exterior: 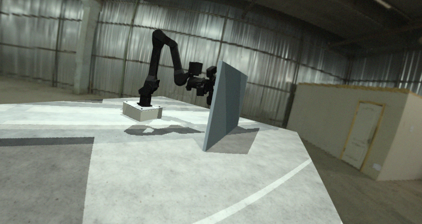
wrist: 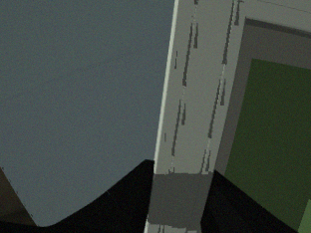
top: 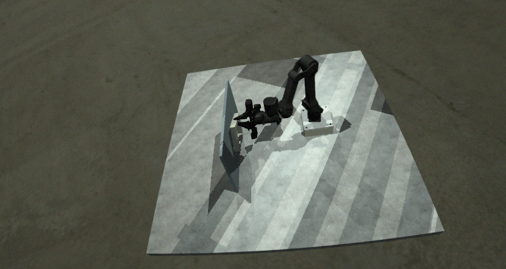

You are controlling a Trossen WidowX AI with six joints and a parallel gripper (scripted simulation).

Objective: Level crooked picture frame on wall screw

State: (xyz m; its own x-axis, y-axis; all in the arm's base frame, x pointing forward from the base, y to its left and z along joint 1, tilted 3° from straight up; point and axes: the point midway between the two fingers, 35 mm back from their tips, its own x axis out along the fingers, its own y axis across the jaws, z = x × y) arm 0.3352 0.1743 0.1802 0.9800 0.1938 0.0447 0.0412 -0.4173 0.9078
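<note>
My gripper tip is 20 mm to the right of the picture frame and 50 mm above it. From my gripper tip the other things lie so: grey-blue wall panel (10 mm ahead, 30 mm to the left, 60 mm below).
</note>
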